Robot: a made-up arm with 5 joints. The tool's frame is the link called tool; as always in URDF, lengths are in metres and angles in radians. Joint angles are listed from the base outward.
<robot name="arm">
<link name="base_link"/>
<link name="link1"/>
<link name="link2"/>
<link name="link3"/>
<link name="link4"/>
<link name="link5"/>
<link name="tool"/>
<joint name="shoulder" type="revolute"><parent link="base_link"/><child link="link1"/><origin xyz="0.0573 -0.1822 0.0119" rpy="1.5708 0 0"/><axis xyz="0 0 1"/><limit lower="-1.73" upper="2.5"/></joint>
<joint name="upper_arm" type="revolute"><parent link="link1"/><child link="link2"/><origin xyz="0.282 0.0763 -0.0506" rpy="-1.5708 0 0"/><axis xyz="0 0 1"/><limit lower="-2.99" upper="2.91"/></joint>
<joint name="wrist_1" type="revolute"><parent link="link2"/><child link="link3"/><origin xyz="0.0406 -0.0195 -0.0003" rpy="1.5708 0 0"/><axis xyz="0 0 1"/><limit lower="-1.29" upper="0.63"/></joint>
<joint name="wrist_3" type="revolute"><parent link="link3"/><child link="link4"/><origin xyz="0.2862 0.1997 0.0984" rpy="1.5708 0 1.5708"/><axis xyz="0 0 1"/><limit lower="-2.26" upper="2.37"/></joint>
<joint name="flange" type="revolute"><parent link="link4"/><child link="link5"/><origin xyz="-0.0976 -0.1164 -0.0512" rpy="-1.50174 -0.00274 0.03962"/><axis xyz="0 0 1"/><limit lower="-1.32" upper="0.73"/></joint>
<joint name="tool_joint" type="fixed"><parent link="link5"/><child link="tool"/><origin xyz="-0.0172 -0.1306 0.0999" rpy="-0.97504 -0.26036 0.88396"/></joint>
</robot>
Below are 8 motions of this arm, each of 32 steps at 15 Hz.
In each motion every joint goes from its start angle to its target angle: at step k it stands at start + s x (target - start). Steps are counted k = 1, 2, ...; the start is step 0. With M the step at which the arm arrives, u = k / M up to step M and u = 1 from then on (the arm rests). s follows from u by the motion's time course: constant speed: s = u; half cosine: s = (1 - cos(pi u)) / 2; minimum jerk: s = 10 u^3 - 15 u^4 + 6 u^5.
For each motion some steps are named. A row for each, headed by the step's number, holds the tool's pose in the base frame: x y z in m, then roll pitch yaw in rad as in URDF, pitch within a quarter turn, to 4 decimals.
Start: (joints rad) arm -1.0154 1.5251 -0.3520 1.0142 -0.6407
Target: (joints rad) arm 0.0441 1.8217 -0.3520 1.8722 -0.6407
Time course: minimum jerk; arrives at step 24
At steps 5, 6, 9, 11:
5: 0.2576 0.2708 -0.1249 1.8025 0.6938 -0.2156
6: 0.2634 0.2723 -0.1076 1.8057 0.6842 -0.2140
9: 0.2779 0.2780 -0.0302 1.8161 0.6414 -0.2066
11: 0.2761 0.2819 0.0354 1.8189 0.6035 -0.2008

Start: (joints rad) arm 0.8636 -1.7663 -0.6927 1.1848 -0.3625
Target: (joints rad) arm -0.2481 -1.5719 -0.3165 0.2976 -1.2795
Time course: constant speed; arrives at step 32
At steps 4, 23, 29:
4: 0.2694 -0.5380 0.1690 1.4957 0.3403 2.7503
23: 0.3415 -0.4514 0.0067 1.5974 -0.5110 -2.7062
29: 0.3173 -0.4274 -0.0482 1.2625 -0.7334 -2.3294

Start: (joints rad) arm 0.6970 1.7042 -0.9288 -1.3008 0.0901
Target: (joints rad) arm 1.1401 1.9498 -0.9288 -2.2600 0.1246
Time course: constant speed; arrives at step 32
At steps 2, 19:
2: 0.4736 0.2820 0.2043 0.1619 -0.3897 -2.9433
19: 0.3572 0.3426 0.2662 0.6931 -0.0305 -2.6303

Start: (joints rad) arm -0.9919 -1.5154 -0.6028 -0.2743 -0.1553
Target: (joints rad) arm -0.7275 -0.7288 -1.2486 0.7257 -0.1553
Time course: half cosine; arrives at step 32
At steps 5, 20, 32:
5: 0.0884 -0.5124 -0.2075 -0.7209 -0.7688 0.0337
20: 0.2006 -0.3973 -0.4299 0.0529 -1.0077 -0.9874
32: 0.2553 -0.3123 -0.4816 0.2226 -0.8999 -1.3162

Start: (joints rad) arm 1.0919 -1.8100 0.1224 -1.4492 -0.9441
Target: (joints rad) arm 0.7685 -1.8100 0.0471 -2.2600 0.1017
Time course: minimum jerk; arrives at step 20
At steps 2, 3, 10, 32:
2: -0.2279 -0.3694 0.0301 0.2197 -1.3261 -1.3584
3: -0.2305 -0.3715 0.0332 0.1185 -1.3339 -1.2502
10: -0.2568 -0.4266 0.1366 -1.1413 -0.9395 0.3229
32: -0.1954 -0.4708 0.2404 -0.9437 -0.4820 0.7623

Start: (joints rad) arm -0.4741 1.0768 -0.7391 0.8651 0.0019
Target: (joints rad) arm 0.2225 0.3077 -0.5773 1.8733 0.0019
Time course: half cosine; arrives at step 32
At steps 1, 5, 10, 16, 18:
1: 0.4599 0.2261 -0.2710 1.6622 -0.3598 -0.8665
5: 0.4883 0.2230 -0.2541 1.6618 -0.3718 -0.9526
10: 0.5679 0.2090 -0.1951 1.6860 -0.3838 -1.2123
16: 0.6861 0.1638 -0.0594 1.7672 -0.2997 -1.6600
18: 0.7186 0.1407 -0.0021 1.7907 -0.2361 -1.8068

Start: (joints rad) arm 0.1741 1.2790 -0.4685 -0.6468 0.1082
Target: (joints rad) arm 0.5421 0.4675 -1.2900 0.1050 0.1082
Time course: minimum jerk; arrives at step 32
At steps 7, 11, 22, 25, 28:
7: 0.6204 0.2025 0.0988 -1.6207 -1.0816 -2.3237
11: 0.6466 0.1540 0.0885 -1.6954 -1.1628 -2.4559
22: 0.6640 -0.0472 0.0723 -2.7212 -1.3370 -2.3060
25: 0.6535 -0.0775 0.0696 -3.0373 -1.3227 -2.1508
28: 0.6465 -0.0924 0.0679 3.0855 -1.3070 -2.0768

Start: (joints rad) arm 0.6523 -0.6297 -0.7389 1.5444 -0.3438
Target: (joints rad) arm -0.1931 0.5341 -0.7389 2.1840 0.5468
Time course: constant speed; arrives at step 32
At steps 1, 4, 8, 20, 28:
1: 0.6125 -0.3545 0.4137 1.8253 0.4857 -2.7450
4: 0.6616 -0.3241 0.3843 1.7935 0.4028 -2.7578
8: 0.7201 -0.2794 0.3336 1.7501 0.2867 -2.7693
20: 0.8224 -0.1263 0.1218 1.6140 -0.1062 -2.7613
28: 0.8126 -0.0199 -0.0395 1.5137 -0.4047 -2.7076

